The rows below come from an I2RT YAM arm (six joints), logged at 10 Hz.
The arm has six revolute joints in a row. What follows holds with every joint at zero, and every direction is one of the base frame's. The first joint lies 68 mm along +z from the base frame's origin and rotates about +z. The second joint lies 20 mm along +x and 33.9 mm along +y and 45.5 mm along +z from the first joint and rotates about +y. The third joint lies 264 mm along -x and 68.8 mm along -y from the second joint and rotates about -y. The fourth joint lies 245 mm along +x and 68.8 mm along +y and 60 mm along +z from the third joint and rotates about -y. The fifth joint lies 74 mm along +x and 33.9 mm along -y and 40.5 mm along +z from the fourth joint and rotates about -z. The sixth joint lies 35.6 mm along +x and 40.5 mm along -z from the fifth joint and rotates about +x. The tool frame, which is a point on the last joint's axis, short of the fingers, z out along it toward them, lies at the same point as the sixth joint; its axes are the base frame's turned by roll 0, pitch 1.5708 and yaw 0 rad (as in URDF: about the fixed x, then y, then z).
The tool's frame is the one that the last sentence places.
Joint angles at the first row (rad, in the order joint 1, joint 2, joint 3, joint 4, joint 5, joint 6):
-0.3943 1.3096 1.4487 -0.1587 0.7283 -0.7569
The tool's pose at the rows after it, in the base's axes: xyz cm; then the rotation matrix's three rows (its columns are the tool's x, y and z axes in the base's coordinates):
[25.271 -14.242 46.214], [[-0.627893 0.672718 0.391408], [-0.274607 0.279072 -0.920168], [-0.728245 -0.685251 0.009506]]
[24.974 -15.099 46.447], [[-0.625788 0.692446 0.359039], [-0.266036 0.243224 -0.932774], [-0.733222 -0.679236 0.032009]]
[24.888 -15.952 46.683], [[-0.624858 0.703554 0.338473], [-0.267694 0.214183 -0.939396], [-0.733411 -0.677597 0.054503]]
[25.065 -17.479 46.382], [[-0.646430 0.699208 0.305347], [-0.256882 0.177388 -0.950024], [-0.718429 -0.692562 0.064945]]
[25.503 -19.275 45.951], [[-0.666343 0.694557 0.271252], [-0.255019 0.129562 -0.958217], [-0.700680 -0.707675 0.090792]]
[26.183 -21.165 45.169], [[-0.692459 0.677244 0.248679], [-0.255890 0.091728 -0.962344], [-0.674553 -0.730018 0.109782]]
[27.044 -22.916 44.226], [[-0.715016 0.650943 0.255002], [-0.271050 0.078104 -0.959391], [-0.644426 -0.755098 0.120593]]
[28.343 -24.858 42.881], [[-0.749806 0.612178 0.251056], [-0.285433 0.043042 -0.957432], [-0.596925 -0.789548 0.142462]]
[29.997 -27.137 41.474], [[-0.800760 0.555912 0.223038], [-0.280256 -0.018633 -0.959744], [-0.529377 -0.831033 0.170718]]
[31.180 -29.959 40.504], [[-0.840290 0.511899 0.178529], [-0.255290 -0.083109 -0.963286], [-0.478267 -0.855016 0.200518]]
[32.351 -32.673 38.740], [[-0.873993 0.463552 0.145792], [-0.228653 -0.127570 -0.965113], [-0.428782 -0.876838 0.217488]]
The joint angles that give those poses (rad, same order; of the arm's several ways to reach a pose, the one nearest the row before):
-0.4305 1.3174 1.4496 -0.1194 0.7380 -0.7636
-0.4613 1.3232 1.4507 -0.0841 0.7416 -0.7765
-0.4892 1.3359 1.4572 -0.0478 0.7344 -0.7952
-0.5315 1.3658 1.4614 -0.0086 0.7264 -0.8249
-0.5739 1.4086 1.4634 0.0660 0.7174 -0.8700
-0.6115 1.4609 1.4660 0.1391 0.7012 -0.9183
-0.6410 1.5164 1.4738 0.1963 0.6642 -0.9596
-0.6633 1.5916 1.4831 0.2875 0.6433 -1.0316
-0.6822 1.6934 1.5219 0.3875 0.6489 -1.1354
-0.7152 1.8036 1.5982 0.4612 0.6563 -1.2191
-0.7429 1.9140 1.6628 0.5299 0.6588 -1.2894

